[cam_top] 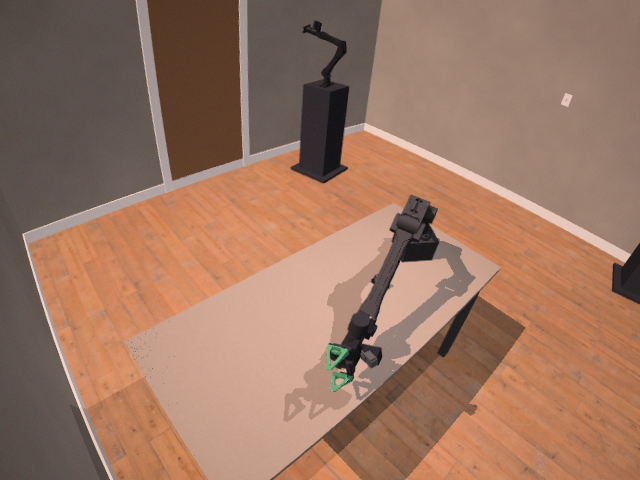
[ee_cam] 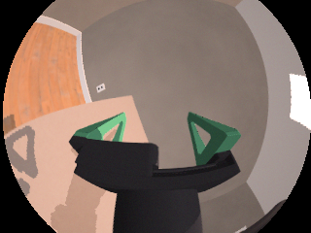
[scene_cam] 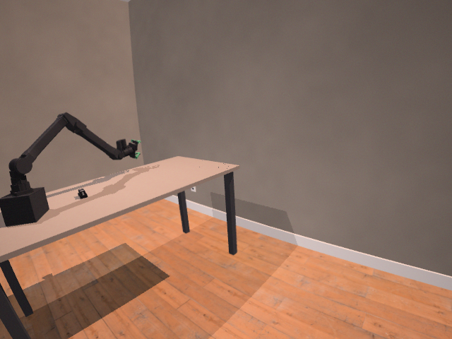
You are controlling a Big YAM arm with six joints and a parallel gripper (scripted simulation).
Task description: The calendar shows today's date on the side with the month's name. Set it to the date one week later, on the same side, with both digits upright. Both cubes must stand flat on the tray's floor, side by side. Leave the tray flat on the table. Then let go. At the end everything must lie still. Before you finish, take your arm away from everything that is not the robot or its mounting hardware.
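The dark calendar tray lies 60 cm behind my hand, 15 cm to the right of it and 16 cm below it.
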